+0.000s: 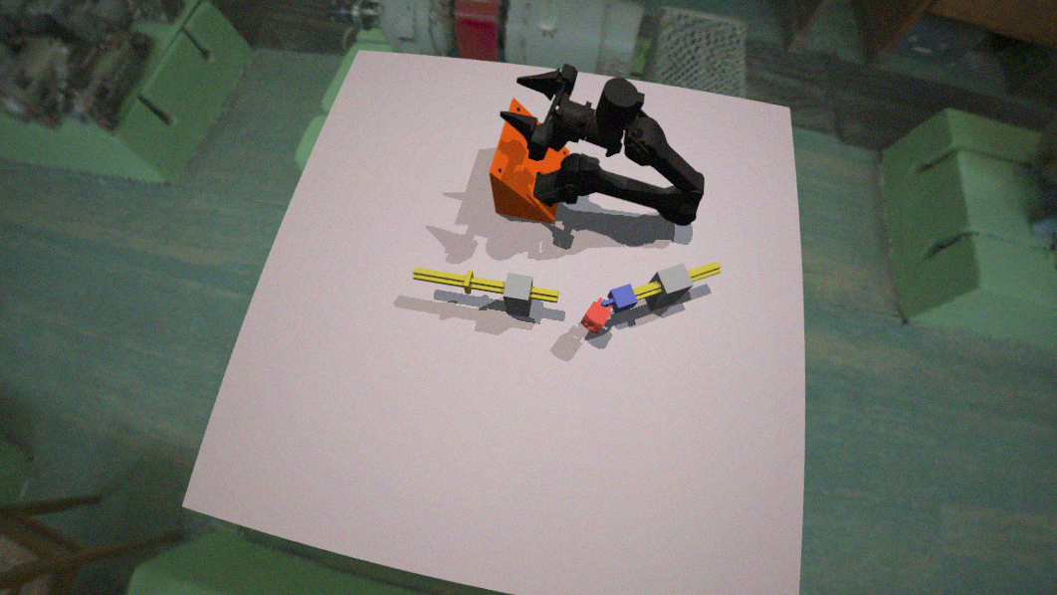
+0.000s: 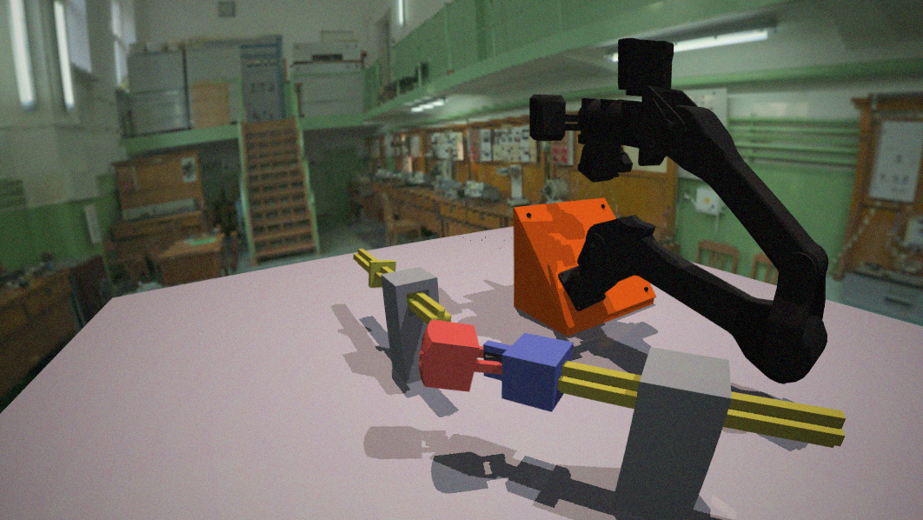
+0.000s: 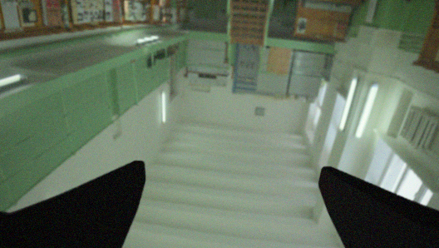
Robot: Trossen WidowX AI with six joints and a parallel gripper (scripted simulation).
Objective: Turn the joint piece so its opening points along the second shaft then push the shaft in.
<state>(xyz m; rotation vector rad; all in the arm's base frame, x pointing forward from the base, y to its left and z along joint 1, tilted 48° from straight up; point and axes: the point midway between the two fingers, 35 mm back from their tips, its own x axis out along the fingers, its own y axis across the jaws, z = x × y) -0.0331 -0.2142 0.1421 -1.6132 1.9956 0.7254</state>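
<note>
My gripper tip is 32 cm short of the red joint piece, 22 cm to the right of it and 21 cm above it.
</note>
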